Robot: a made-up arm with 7 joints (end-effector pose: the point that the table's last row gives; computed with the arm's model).
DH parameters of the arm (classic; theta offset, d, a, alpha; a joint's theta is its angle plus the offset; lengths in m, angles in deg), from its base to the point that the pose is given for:
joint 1: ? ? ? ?
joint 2: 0 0 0 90
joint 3: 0 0.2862 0.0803 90
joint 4: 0 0 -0.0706 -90
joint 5: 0 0.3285 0 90
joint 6: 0 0 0.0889 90
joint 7: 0 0 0 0
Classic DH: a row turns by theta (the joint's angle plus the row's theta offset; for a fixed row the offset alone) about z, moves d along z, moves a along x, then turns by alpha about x.
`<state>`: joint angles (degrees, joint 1 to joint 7).
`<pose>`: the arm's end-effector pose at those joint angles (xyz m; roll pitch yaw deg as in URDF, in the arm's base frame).
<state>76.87 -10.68 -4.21 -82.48 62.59 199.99 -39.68</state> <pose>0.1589 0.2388 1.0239 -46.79 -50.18 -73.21</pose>
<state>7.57 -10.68 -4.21 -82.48 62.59 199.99 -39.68</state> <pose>0.2796 -0.0642 1.0239 -46.79 -50.18 -142.51</pose>
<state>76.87 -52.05 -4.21 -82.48 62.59 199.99 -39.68</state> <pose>0.0699 -0.1429 1.0788 -27.09 -12.09 -84.07</pose>
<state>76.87 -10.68 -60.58 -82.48 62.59 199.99 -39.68</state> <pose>0.3492 -0.0499 0.9791 -62.13 -48.77 -117.07</pose>
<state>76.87 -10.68 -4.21 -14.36 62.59 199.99 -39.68</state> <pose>0.0598 -0.0851 1.1319 -15.19 12.07 -86.59</pose>
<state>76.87 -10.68 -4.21 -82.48 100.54 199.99 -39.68</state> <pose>0.1708 0.2527 0.9728 -75.68 -22.17 -43.17</pose>
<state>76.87 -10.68 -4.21 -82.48 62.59 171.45 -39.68</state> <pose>0.1749 0.2766 1.0394 -55.43 -64.40 -41.50</pose>
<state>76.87 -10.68 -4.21 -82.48 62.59 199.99 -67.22</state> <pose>0.1589 0.2388 1.0239 -7.64 -63.75 -118.91</pose>
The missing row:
joint 1: 0 0.5323 0 -90
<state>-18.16 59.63 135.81 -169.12 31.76 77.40 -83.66</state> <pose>-0.1240 0.1883 0.6132 -109.99 -55.92 -170.89</pose>
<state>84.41 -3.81 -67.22 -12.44 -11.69 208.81 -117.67</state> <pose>-0.0101 -0.0249 1.1287 -14.93 -9.07 69.09</pose>
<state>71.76 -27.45 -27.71 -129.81 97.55 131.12 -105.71</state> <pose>0.3213 0.1805 0.7652 -60.54 -79.94 -23.85</pose>
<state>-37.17 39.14 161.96 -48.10 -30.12 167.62 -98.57</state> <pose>0.1851 -0.0984 1.1720 27.30 -0.71 -178.67</pose>
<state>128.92 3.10 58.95 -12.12 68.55 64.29 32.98</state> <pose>-0.1286 -0.0214 1.2274 -124.69 -36.04 -164.17</pose>
